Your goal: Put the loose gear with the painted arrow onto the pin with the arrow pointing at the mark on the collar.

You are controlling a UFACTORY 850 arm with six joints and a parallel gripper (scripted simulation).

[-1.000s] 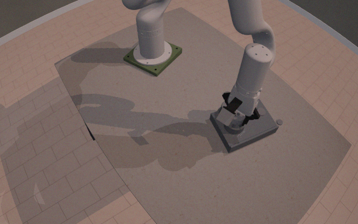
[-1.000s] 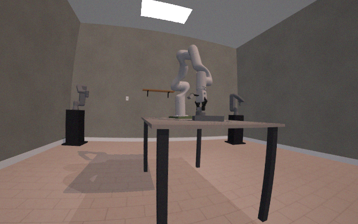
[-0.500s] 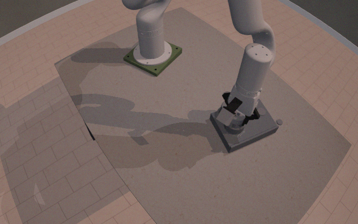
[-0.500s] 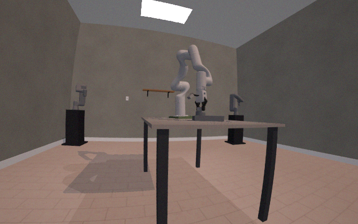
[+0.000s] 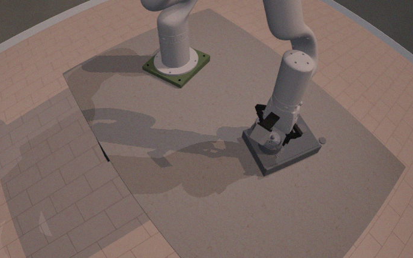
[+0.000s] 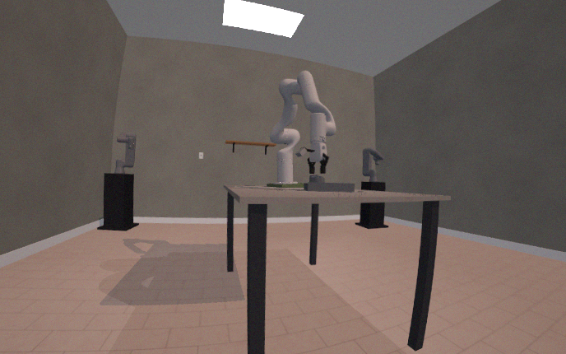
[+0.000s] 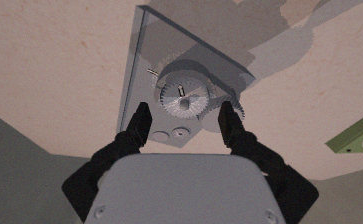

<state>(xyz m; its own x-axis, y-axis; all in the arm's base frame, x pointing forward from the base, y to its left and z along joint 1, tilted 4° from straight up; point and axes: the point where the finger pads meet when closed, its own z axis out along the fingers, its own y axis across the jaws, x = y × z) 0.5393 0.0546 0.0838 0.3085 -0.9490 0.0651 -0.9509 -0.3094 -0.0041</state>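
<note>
Now: the grey gear 4 cm below my hand. The rest, counted from my hand: plain disc 2 cm ahead, 15 cm to the left, 6 cm below; then small grey disc 15 cm behind, 10 cm to the left, 10 cm below.
</note>
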